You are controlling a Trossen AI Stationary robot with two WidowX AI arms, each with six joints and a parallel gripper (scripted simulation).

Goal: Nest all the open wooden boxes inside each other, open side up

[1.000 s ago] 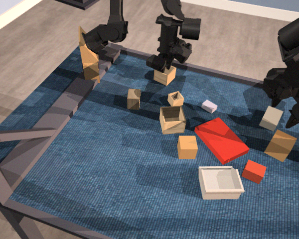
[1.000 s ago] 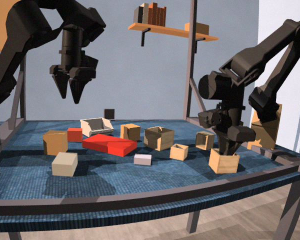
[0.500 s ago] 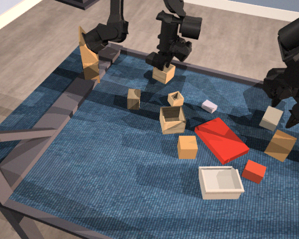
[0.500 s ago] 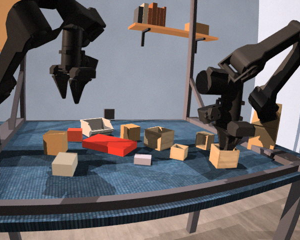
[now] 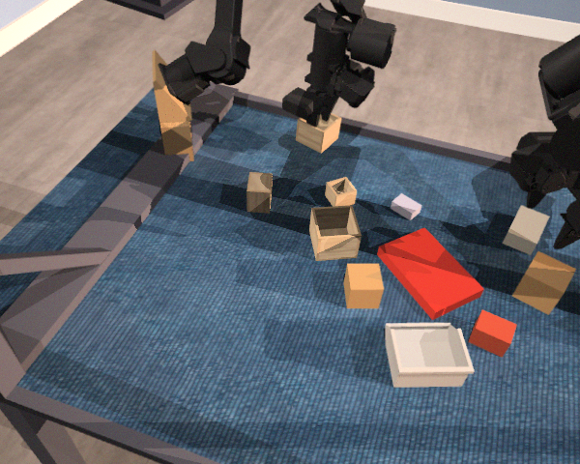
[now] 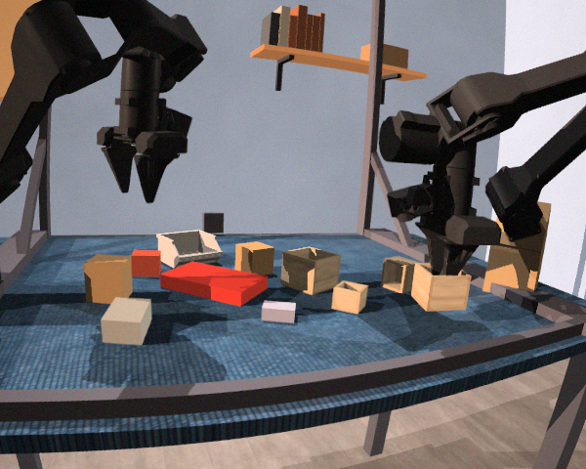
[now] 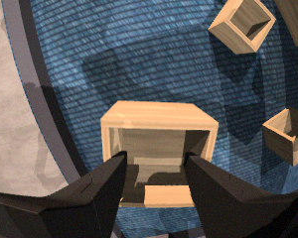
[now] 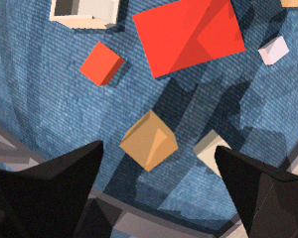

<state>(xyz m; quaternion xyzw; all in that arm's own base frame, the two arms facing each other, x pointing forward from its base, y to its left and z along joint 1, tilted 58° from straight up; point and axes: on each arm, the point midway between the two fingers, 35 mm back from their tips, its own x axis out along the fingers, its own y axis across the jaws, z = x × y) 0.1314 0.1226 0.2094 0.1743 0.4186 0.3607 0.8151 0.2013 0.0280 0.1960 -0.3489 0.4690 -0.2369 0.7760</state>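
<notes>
The flat red block is 17 cm below my right hand, 12 cm to the left of it and 4 cm behind it. Round my right hand: beige block 17 cm below, 13 cm ahead; red cube 17 cm below, 11 cm behind; lavender block 21 cm to the left, 18 cm below, 9 cm ahead.
</notes>
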